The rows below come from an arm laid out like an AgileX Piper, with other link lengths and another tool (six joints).
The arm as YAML. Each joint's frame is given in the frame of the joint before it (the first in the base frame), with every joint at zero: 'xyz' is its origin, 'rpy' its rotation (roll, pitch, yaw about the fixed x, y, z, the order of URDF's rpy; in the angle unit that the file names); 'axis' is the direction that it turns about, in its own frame. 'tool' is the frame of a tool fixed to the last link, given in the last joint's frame.
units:
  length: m
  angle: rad
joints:
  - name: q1
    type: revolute
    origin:
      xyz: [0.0, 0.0, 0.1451]
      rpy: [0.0, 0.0, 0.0]
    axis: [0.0, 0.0, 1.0]
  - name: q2
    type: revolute
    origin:
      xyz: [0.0, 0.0, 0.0]
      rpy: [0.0, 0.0, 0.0]
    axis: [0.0, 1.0, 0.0]
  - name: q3
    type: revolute
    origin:
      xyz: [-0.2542, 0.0, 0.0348]
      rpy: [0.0, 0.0, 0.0]
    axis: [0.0, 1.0, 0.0]
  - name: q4
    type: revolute
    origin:
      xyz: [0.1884, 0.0, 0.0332]
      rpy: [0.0, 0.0, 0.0]
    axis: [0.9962, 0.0, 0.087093]
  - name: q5
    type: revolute
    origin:
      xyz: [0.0, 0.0, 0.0]
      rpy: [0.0, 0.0, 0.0]
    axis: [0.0, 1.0, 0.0]
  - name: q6
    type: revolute
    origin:
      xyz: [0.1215, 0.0, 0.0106]
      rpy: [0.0, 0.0, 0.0]
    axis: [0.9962, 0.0, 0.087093]
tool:
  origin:
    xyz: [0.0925, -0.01, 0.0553]
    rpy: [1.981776, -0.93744, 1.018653]
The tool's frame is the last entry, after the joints.
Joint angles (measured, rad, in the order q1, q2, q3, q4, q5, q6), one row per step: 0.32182 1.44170 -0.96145 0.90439 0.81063 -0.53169; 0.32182 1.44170 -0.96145 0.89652 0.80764 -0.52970; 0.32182 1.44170 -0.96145 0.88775 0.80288 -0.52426; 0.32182 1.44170 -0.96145 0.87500 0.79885 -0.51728; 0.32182 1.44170 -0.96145 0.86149 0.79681 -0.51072; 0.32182 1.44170 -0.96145 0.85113 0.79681 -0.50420; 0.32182 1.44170 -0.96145 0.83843 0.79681 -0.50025; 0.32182 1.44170 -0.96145 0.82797 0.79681 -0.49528; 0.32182 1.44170 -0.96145 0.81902 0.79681 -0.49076; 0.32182 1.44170 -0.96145 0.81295 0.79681 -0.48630
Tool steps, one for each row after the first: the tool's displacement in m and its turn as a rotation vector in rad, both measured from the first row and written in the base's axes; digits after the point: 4 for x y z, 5 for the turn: 0.0005 -0.0009 -0.0007 -0.00664 -0.00298 -0.00050; 0.0013 -0.0022 -0.0014 -0.01329 -0.00512 -0.00428; 0.0020 -0.0038 -0.0027 -0.02291 -0.00695 -0.00706; 0.0022 -0.0053 -0.0040 -0.03312 -0.00799 -0.00786; 0.0021 -0.0063 -0.0052 -0.04043 -0.00674 -0.00841; 0.0020 -0.0075 -0.0065 -0.05048 -0.00795 -0.00633; 0.0019 -0.0085 -0.0077 -0.05830 -0.00782 -0.00582; 0.0018 -0.0094 -0.0086 -0.06492 -0.00755 -0.00560; 0.0018 -0.0101 -0.0093 -0.06905 -0.00646 -0.00644
